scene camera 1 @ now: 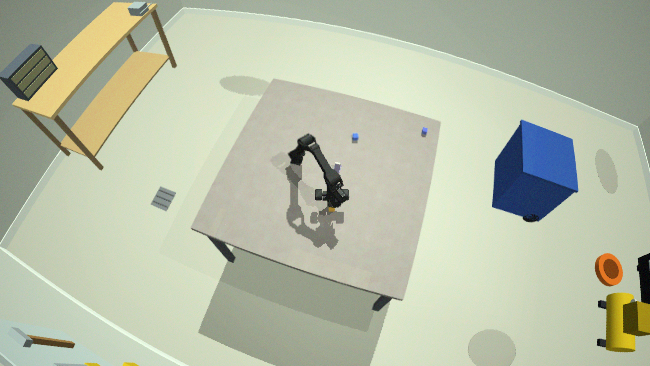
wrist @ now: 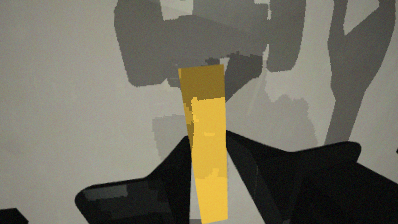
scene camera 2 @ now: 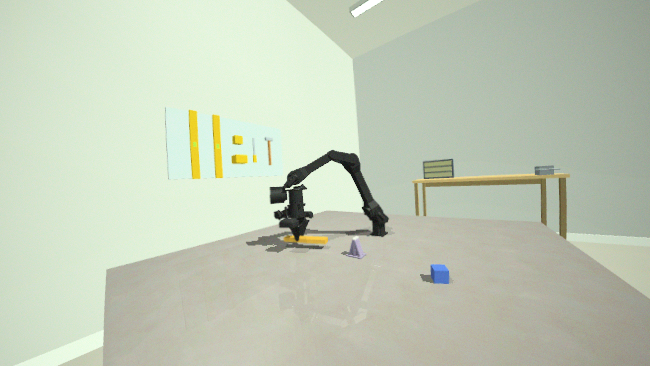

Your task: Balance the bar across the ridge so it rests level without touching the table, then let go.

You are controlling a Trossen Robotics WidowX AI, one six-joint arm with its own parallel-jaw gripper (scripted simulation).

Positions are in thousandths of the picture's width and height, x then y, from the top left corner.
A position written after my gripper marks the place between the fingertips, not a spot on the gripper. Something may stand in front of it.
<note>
My gripper (scene camera 2: 461,654) carries a yellow bar.
My gripper also shows in the wrist view (wrist: 519,614).
</note>
